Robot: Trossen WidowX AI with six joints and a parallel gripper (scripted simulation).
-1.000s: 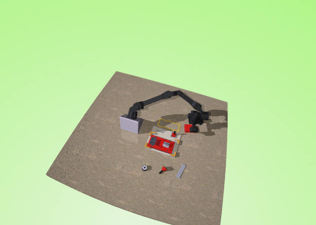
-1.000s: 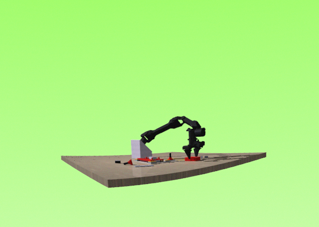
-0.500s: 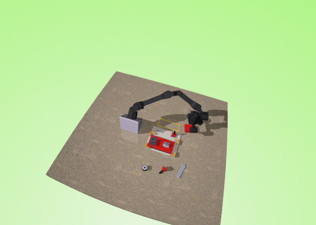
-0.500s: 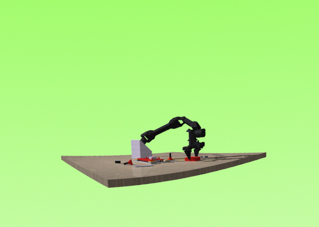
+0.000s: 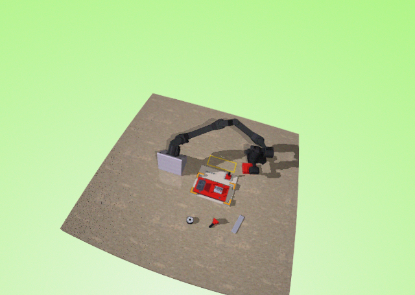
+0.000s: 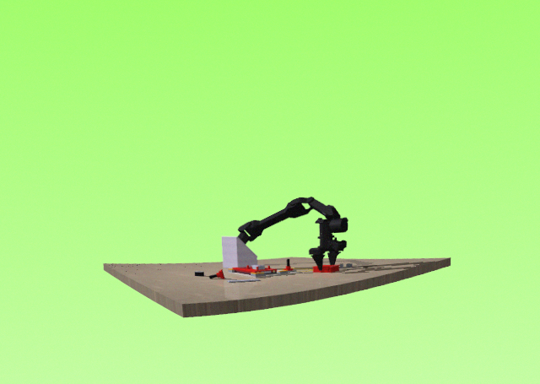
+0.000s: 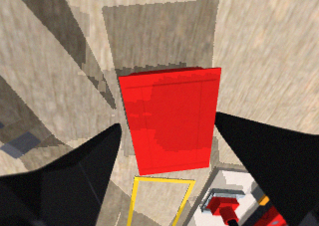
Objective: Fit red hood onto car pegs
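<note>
My gripper tip is 1 cm below the red hood. Round my gripper tip: small wheel: 19 cm behind, 51 cm to the right; grey engine block: 13 cm behind, 26 cm to the right, 1 cm above.
</note>
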